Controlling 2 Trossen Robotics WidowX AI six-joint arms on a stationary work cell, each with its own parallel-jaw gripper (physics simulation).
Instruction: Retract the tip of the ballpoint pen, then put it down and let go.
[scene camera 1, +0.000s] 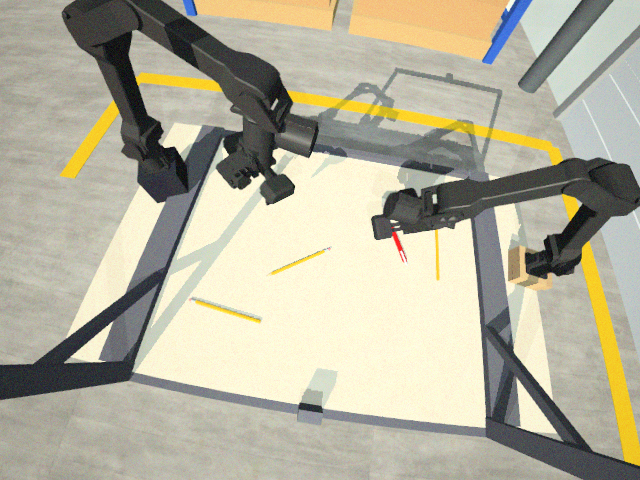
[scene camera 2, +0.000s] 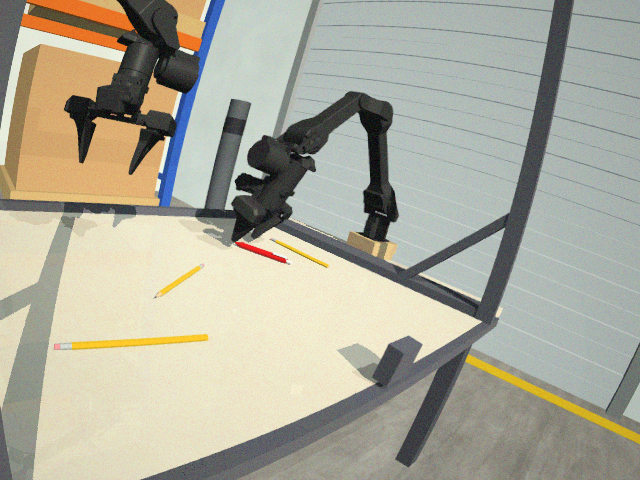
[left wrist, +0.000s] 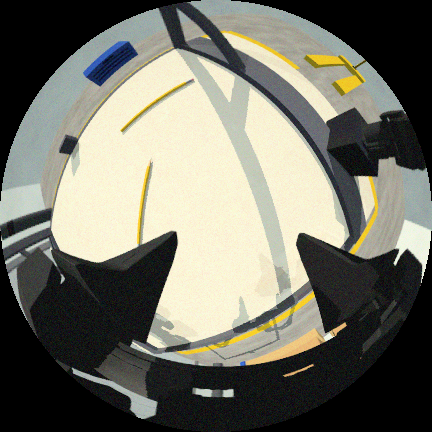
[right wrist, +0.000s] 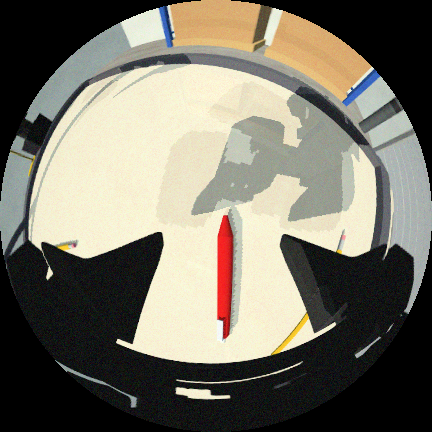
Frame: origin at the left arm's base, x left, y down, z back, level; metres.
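Where they show: left gripper, between the fingertips: (scene camera 1: 257, 191) (scene camera 2: 105, 168) (left wrist: 240, 238); right gripper, between the fingertips: (scene camera 1: 392, 225) (scene camera 2: 243, 239) (right wrist: 224, 240); left arm's base, origin of its link: (scene camera 1: 156, 163) (left wrist: 368, 140); right arm's base, origin of its link: (scene camera 1: 535, 266) (scene camera 2: 374, 237).
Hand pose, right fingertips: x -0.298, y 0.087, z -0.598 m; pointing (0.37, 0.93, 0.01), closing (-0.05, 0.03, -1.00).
Observation:
Each offset is from my right fingertips to the top centre of the thing. Level surfaces: height alone.
The red ballpoint pen @[dx -0.050, dy +0.004, dz +0.000 m] (scene camera 1: 398, 244) (scene camera 2: 262, 251) (right wrist: 225, 275) lies on the tabletop @[dy +0.020 m] (scene camera 1: 361, 335) (scene camera 2: 268, 372). In the right wrist view its cone end points up the picture and its white clip end is toward the bottom; no writing tip shows beyond the cone. My right gripper (scene camera 2: 245, 238) (right wrist: 224, 240) is open, low over the table, with its fingers apart on either side of the pen and not touching it in the right wrist view. My left gripper (scene camera 1: 257, 183) (scene camera 2: 106, 167) (left wrist: 240, 238) is open and empty, high above the far left of the table.
A yellow pencil @[dx -0.095, dy +0.013, dz -0.110 m] (scene camera 1: 437, 255) (scene camera 2: 300, 253) lies just right of the pen. Another pencil @[dx -0.033, dy +0.011, dz +0.286 m] (scene camera 1: 299, 261) (scene camera 2: 179, 281) lies mid-table, and a third @[dx -0.110, dy +0.013, dz +0.495 m] (scene camera 1: 225, 311) (scene camera 2: 131, 342) nearer the front left. A dark block @[dx -0.377, dy -0.037, dz +0.349 m] (scene camera 1: 310, 408) (scene camera 2: 397, 360) stands at the front edge.

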